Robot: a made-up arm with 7 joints.
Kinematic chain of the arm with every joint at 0, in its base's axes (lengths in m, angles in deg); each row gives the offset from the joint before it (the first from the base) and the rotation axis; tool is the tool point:
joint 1: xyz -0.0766 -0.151 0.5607 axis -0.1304 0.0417 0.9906
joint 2: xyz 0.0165 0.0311 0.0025 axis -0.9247 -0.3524 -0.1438
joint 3: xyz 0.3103 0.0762 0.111 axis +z
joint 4: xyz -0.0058 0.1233 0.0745 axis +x
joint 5: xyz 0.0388 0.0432 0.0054 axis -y
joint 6: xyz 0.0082 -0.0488 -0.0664 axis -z
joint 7: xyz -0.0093 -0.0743 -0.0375 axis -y
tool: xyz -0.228 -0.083 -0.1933
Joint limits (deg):
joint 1: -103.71..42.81
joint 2: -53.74..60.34
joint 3: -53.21..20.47
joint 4: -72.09..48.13
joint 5: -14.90..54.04
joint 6: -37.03..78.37
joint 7: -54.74..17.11
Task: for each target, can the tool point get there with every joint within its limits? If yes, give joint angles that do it. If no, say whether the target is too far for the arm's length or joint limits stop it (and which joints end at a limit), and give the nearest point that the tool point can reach.
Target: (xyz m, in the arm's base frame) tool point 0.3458 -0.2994 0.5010
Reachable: yes | joints -81.81 21.05 -34.70 12.68 0.99 30.10 -21.19
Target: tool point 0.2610 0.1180 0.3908
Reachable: yes | joints 3.42 9.93 -29.24 -25.39 44.07 59.21 -34.26
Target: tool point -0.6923 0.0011 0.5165
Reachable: no: joint limits stop it (at a limit: joint 1, joint 3, joint 4, joint 5) | nearest point -0.3955 0.1298 0.5426 | short by 0.325 m
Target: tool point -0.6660 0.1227 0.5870
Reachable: no: joint limits stop it (at a limit: joint 1, joint 3, joint 4, joint 5, joint 6) | nearest point -0.4148 0.1804 0.5870 | short by 0.258 m
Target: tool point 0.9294 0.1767 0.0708
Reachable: no: too far | nearest point 0.6301 0.0916 0.3535 | short by 0.420 m
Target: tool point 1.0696 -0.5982 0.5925
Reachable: no: too far | nearest point 0.7330 -0.4672 0.6138 | short by 0.362 m
